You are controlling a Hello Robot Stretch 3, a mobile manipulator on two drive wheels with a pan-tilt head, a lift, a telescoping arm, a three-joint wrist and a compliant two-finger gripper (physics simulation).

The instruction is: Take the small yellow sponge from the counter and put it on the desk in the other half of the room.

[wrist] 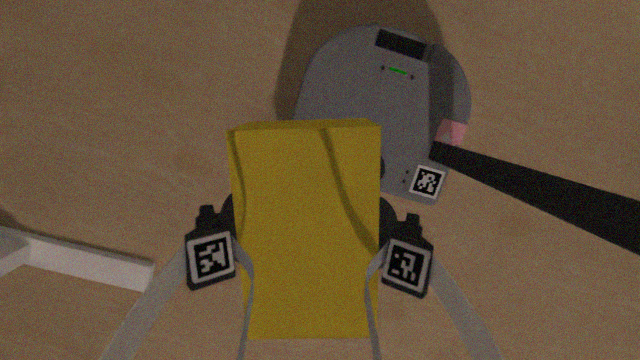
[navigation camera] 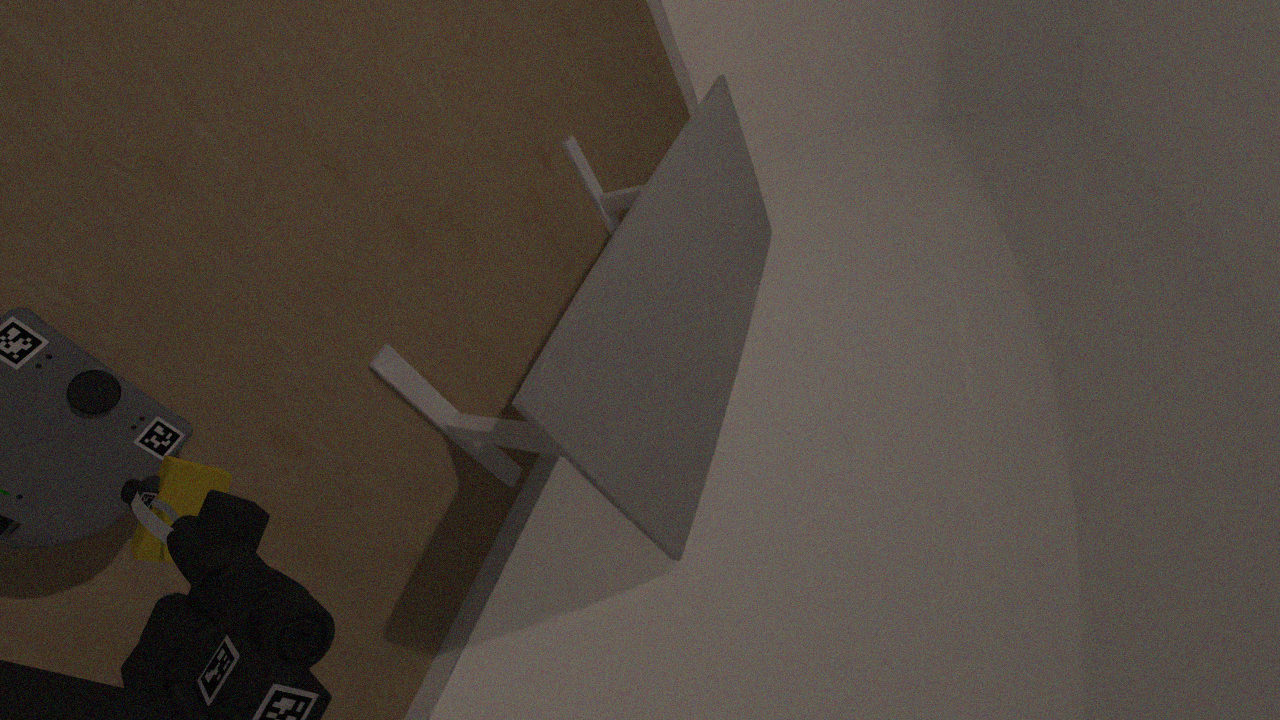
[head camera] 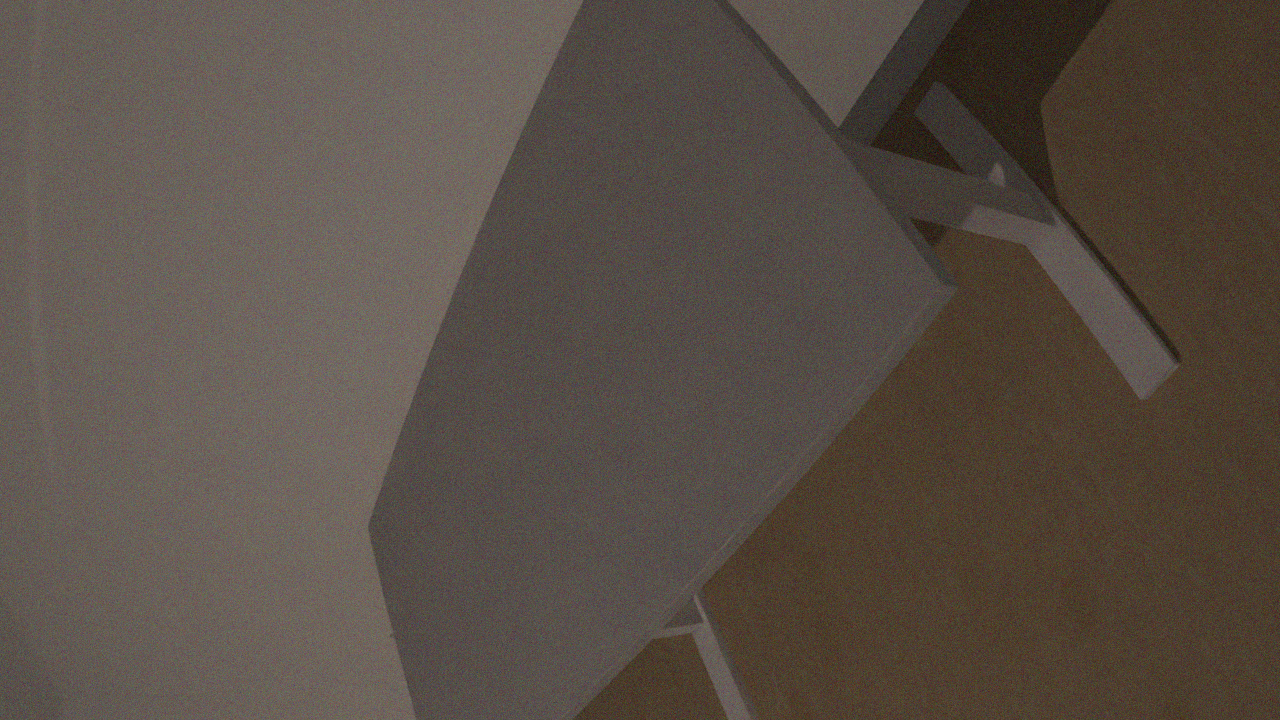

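Pixels of known places: gripper, fingertip midpoint: (navigation camera: 180, 500); robot's base at its link origin: (navigation camera: 94, 389).
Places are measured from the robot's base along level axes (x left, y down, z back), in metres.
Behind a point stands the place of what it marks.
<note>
The yellow sponge (navigation camera: 192, 485) @[x -0.111, y -0.660, z -0.001 m] (wrist: 305, 215) is held between the two fingertips of my gripper (wrist: 310, 216) @[x -0.122, y -0.613, z 0.023 m], high above the floor and over the edge of my base. In the navigation camera view the sponge is at the lower left, partly hidden by the wrist. The desk (head camera: 644, 358) @[x -0.646, y -0.720, z -0.702 m] (navigation camera: 662, 304) @[x -0.619, y -0.720, z -0.798 m] has a bare grey top and white legs and stands against the wall. In the navigation camera view it is up and to the right of the gripper, apart from it. The gripper does not show in the head camera view. The counter is not recognisable in these views.
My grey base (navigation camera: 62, 447) @[x -0.025, y -0.160, z 0.095 m] (wrist: 360, 95) is below the sponge. A white desk foot (head camera: 1105, 308) (navigation camera: 416, 385) (wrist: 90, 265) reaches out over the brown floor (head camera: 1029, 555) @[x -0.369, y 0.000, z -0.845 m] (navigation camera: 268, 223) @[x 0.011, y 0.000, z -0.509 m]. The pale wall (head camera: 223, 268) @[x -1.215, y -1.138, z -1.136 m] (navigation camera: 895, 402) @[x -1.213, y -1.255, z -0.961 m] is behind the desk. The dark arm (wrist: 550, 195) crosses the wrist view's right side.
</note>
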